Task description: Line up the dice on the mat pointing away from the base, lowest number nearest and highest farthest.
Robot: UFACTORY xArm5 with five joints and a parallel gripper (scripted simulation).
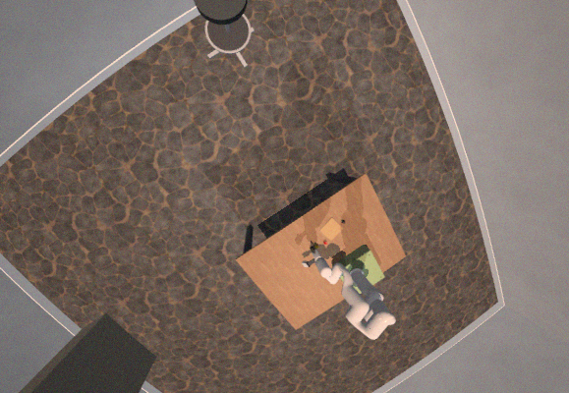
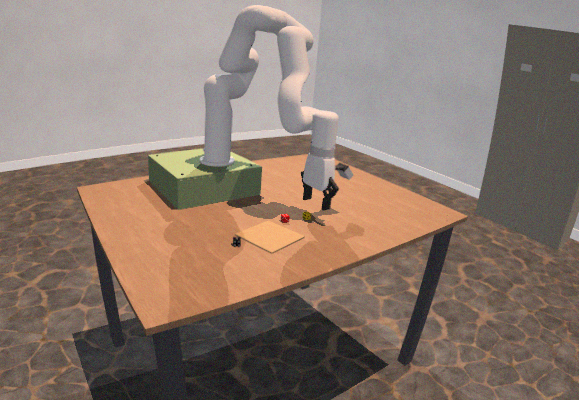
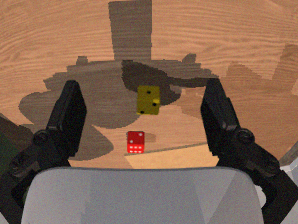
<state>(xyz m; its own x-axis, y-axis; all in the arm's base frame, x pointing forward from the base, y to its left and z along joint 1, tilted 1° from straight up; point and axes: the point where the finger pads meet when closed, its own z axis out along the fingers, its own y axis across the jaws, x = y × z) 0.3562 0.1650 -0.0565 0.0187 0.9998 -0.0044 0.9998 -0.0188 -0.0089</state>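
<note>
Now: hand 40 mm to the left of the yellow die and 40 mm above it. Round my hand: black die: 50 mm ahead, 320 mm to the right, 40 mm below; red die: 10 mm behind, 110 mm to the right, 40 mm below; tan mat: 50 mm ahead, 210 mm to the right, 50 mm below.
</note>
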